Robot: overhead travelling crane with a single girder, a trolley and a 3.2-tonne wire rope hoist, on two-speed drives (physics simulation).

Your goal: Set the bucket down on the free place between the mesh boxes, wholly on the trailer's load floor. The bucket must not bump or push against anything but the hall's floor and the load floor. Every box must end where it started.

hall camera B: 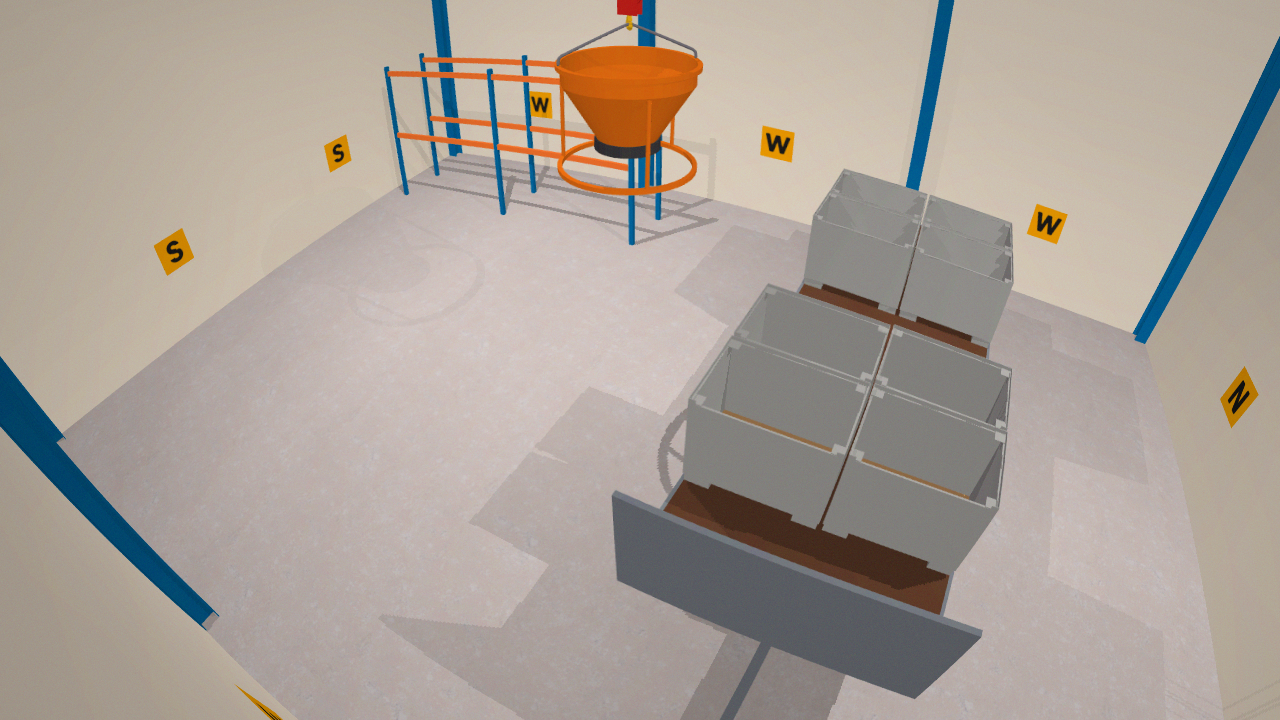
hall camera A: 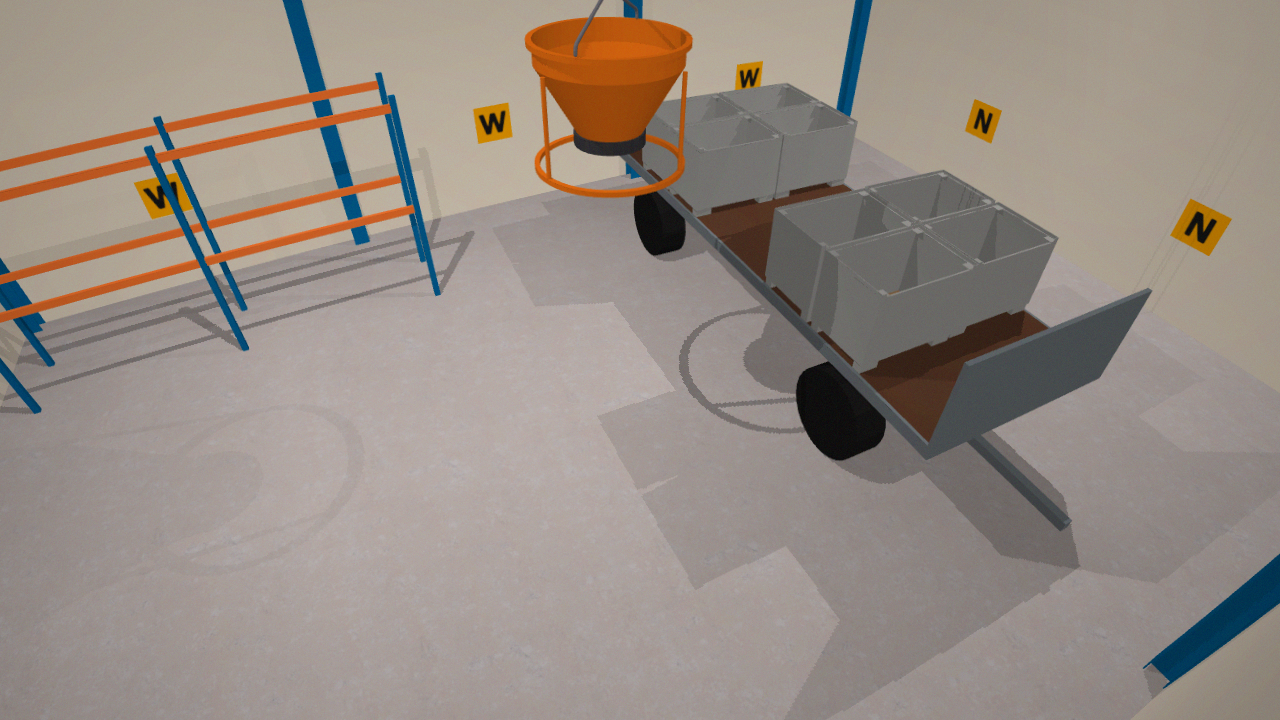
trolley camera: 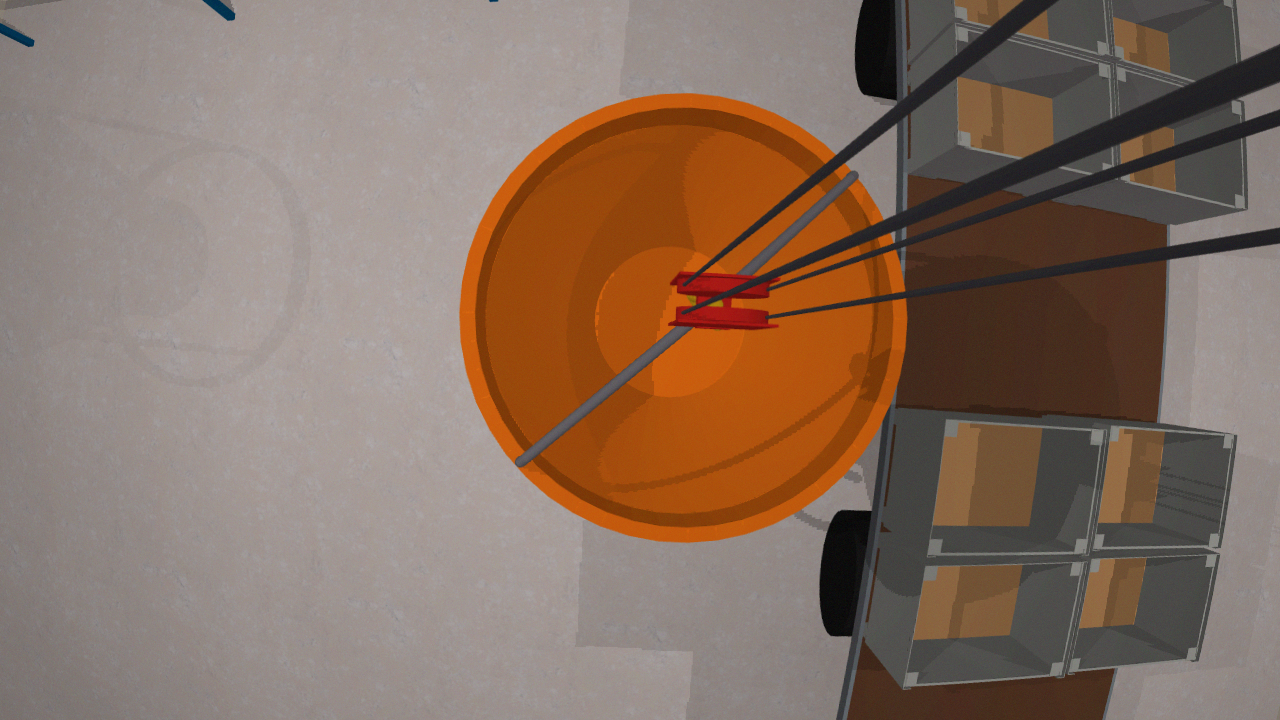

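The orange bucket (hall camera A: 610,98) (hall camera B: 628,102) (trolley camera: 537,268) hangs upright in the air from its grey bail. My hook (hall camera B: 629,25) (trolley camera: 707,301) is shut on that bail below the red block; in hall camera A it is out of frame. In the trolley camera the bucket's rim overlaps the trailer's near side edge, level with the brown gap between the boxes. The load floor (hall camera A: 742,234) (trolley camera: 1029,313) shows there. Grey mesh boxes stand in two groups, one towards the headboard (hall camera A: 895,313) (hall camera B: 769,456) (trolley camera: 904,465) and one at the far end (hall camera A: 729,170) (hall camera B: 859,259) (trolley camera: 930,138).
The trailer's grey headboard (hall camera A: 1047,376) (hall camera B: 787,591) stands at its near end, with the drawbar beyond. Black wheels (hall camera A: 839,411) (trolley camera: 843,573) stand at the trailer's side. A rack with blue posts (hall camera A: 196,248) (hall camera B: 496,141) and orange beams stands along the W wall.
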